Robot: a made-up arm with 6 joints.
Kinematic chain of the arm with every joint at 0, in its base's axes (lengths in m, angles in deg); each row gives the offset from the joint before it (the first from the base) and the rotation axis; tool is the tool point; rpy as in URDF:
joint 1: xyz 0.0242 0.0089 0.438 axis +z
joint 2: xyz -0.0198 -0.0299 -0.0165 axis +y
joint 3: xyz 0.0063 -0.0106 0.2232 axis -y
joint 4: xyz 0.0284 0 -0.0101 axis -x
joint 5: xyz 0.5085 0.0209 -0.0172 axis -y
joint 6: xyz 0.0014 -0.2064 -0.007 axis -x
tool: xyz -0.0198 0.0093 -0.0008 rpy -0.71 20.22 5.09
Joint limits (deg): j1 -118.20..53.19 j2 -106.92..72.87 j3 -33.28..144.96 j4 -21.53..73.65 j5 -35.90..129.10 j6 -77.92..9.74
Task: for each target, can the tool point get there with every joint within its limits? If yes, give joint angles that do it. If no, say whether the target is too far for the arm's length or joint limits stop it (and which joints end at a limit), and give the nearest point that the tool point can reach.
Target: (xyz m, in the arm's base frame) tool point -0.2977 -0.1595 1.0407
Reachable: yes | joints -6.67 -63.90 28.79 30.44 1.48 -8.41
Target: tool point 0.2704 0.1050 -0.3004
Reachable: no: joint limits stop it (at a limit: joint 2, joint 4, joint 5, joint 6) | nearest point 0.2593 0.1007 -0.0942 | short by 0.207 m
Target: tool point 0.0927 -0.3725 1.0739
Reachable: yes | joints -57.65 16.43 56.89 63.27 14.30 1.88
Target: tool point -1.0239 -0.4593 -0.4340
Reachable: no: too far | nearest point -0.5957 -0.2680 -0.0200 | short by 0.626 m
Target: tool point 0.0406 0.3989 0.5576
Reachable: no: joint limits stop it (at a limit: joint 3, joint 4, joint 5, joint 6) | nearest point 0.0506 0.6367 0.6451 | short by 0.254 m
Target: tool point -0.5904 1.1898 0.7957
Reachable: no: too far | nearest point -0.3450 0.7183 0.6440 | short by 0.553 m
